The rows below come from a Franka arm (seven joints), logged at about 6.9 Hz.
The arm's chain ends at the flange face. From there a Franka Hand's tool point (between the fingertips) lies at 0.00 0.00 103.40 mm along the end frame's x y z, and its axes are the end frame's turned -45 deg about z.
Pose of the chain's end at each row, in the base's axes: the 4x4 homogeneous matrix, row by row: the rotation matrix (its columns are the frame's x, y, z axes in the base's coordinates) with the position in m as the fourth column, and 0 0 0 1 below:
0.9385 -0.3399 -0.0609 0.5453; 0.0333 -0.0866 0.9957 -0.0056; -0.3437 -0.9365 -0.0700 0.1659; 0 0 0 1
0.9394 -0.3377 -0.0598 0.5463; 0.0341 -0.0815 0.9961 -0.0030; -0.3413 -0.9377 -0.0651 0.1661; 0 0 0 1
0.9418 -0.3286 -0.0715 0.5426; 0.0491 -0.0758 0.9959 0.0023; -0.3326 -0.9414 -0.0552 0.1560; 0 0 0 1
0.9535 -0.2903 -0.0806 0.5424; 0.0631 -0.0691 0.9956 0.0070; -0.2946 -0.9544 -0.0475 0.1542; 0 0 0 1
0.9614 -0.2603 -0.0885 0.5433; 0.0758 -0.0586 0.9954 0.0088; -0.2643 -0.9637 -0.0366 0.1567; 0 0 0 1
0.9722 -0.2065 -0.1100 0.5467; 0.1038 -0.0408 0.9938 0.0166; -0.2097 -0.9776 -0.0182 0.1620; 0 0 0 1
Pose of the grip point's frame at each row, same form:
0.9040 0.4233 -0.0609 0.5390; 0.0848 -0.0377 0.9957 0.0974; 0.4192 -0.9052 -0.0700 0.1587; 0 0 0 1
0.9030 0.4255 -0.0598 0.5401; 0.0817 -0.0335 0.9961 0.1000; 0.4217 -0.9044 -0.0651 0.1594; 0 0 0 1
0.8983 0.4336 -0.0715 0.5352; 0.0883 -0.0189 0.9959 0.1053; 0.4305 -0.9009 -0.0552 0.1503; 0 0 0 1
0.8795 0.4690 -0.0806 0.5341; 0.0935 -0.0042 0.9956 0.1099; 0.4665 -0.8832 -0.0475 0.1493; 0 0 0 1
0.8639 0.4958 -0.0885 0.5341; 0.0950 0.0122 0.9954 0.1117; 0.4946 -0.8683 -0.0366 0.1529; 0 0 0 1
0.8335 0.5414 -0.1100 0.5353; 0.1022 0.0445 0.9938 0.1194; 0.5430 -0.8395 -0.0182 0.1601; 0 0 0 1

